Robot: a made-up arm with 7 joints. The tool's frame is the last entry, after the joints. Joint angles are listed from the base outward. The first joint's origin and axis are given. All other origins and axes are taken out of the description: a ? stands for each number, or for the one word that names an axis. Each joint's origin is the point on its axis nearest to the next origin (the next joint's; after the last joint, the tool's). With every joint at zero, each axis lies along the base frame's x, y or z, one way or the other. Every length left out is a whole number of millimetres.
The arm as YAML. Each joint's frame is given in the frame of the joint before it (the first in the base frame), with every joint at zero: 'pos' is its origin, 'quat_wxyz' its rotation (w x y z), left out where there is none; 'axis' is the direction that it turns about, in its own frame. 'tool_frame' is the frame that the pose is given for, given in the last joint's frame.
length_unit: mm
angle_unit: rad
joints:
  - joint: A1
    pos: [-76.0, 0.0, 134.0]
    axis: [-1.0, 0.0, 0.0]
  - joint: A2
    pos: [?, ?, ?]
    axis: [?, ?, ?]
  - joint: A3
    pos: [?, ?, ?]
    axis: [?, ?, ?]
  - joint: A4
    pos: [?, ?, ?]
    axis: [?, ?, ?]
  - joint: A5
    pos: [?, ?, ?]
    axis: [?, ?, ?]
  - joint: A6
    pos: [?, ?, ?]
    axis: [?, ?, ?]
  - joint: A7
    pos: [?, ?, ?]
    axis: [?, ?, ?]
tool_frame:
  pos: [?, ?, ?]
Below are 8 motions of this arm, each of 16 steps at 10 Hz.
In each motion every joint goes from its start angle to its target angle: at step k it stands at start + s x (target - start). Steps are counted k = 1, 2, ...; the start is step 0. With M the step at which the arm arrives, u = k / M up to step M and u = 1 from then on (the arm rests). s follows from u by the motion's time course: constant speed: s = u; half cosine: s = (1 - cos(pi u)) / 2; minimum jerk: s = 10 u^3 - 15 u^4 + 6 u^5.
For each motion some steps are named. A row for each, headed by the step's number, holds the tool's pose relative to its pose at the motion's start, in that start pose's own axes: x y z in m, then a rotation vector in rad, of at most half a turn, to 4 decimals.
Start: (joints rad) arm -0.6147 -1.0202 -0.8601 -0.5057 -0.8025 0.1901 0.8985
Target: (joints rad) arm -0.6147 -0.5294 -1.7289 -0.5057 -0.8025 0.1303 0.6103
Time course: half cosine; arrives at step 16
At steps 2, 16:
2: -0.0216 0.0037 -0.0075 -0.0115 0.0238 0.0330
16: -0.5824 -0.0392 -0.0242 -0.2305 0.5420 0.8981

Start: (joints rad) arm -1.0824 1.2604 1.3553 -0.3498 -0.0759 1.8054 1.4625
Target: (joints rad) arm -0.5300 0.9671 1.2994 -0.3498 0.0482 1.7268 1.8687
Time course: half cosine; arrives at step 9
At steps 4, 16:
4: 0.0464 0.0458 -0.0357 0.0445 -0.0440 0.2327
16: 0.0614 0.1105 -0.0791 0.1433 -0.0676 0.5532

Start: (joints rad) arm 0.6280 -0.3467 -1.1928 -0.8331 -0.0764 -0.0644 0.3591
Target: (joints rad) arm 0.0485 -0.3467 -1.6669 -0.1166 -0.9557 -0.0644 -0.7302
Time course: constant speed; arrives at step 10
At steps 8, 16:
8: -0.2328 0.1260 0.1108 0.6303 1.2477 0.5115
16: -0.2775 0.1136 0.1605 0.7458 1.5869 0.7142

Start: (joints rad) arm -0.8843 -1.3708 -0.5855 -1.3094 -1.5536 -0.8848 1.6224
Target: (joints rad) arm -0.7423 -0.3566 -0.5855 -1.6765 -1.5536 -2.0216 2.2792
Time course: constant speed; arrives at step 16
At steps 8, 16:
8: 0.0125 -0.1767 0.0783 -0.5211 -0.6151 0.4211
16: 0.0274 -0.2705 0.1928 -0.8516 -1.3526 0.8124

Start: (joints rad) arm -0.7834 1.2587 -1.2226 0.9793 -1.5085 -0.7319 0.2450
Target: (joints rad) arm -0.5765 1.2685 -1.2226 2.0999 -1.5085 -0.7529 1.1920
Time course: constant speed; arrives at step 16
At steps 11, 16:
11: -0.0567 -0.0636 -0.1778 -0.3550 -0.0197 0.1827
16: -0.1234 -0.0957 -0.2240 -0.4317 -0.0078 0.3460

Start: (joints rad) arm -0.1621 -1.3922 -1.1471 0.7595 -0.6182 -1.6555 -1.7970
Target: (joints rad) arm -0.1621 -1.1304 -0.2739 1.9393 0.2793 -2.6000 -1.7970
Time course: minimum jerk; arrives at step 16
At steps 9, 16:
9: 0.0713 -0.3162 -0.0829 -0.3883 -0.1060 0.1091
16: 0.1000 -0.4219 -0.0282 -0.6153 0.0774 0.5184

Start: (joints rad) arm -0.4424 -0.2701 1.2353 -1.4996 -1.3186 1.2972 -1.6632
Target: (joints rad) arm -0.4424 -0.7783 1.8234 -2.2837 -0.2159 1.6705 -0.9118
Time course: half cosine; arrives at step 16
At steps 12, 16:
12: 0.2653 -0.0283 -0.2656 0.2349 0.3736 -0.0092
16: 0.2794 0.0021 -0.3637 0.2813 0.4798 0.0445

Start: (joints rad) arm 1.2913 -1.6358 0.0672 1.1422 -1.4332 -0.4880 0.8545
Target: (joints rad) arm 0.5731 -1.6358 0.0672 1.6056 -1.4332 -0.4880 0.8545
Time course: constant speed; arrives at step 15
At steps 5, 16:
5: 0.0346 -0.0453 0.1084 -0.0021 -0.0819 -0.0288
16: 0.0327 -0.1460 0.3191 -0.0095 -0.2419 -0.0955

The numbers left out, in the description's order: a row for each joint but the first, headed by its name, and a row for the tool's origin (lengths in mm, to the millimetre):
A2: xyz 0.0 38.0 111.0, axis 0.0 1.0 0.0
A3: xyz 253.0 0.0 -44.0, axis 1.0 0.0 0.0
A4: xyz 0.0 126.0 -57.0, axis 0.0 0.0 1.0
A5: xyz 229.0 -27.0 0.0, axis -1.0 0.0 0.0
A6: xyz 0.0 330.0 14.0, axis 0.0 0.0 1.0
A7: xyz 119.0 -8.0 0.0, axis 0.0 -1.0 0.0
tool: xyz 95.0 0.0 -91.0

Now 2 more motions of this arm.
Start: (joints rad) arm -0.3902 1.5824 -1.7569 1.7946 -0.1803 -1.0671 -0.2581
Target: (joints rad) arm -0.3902 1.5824 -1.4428 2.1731 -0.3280 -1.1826 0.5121
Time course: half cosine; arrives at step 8
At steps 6, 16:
6: -0.1051 -0.0036 0.1333 0.1803 -0.7032 0.2670
16: -0.1276 -0.0111 0.1534 0.2201 -0.8249 0.3045

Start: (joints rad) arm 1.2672 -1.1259 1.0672 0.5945 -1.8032 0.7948 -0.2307
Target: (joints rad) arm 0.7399 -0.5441 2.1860 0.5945 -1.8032 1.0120 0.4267
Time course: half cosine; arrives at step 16
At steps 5, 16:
5: -0.0255 0.2001 0.1869 0.0312 -0.3828 0.2988
16: -0.7565 0.6682 0.5118 0.5199 -1.4486 1.5546

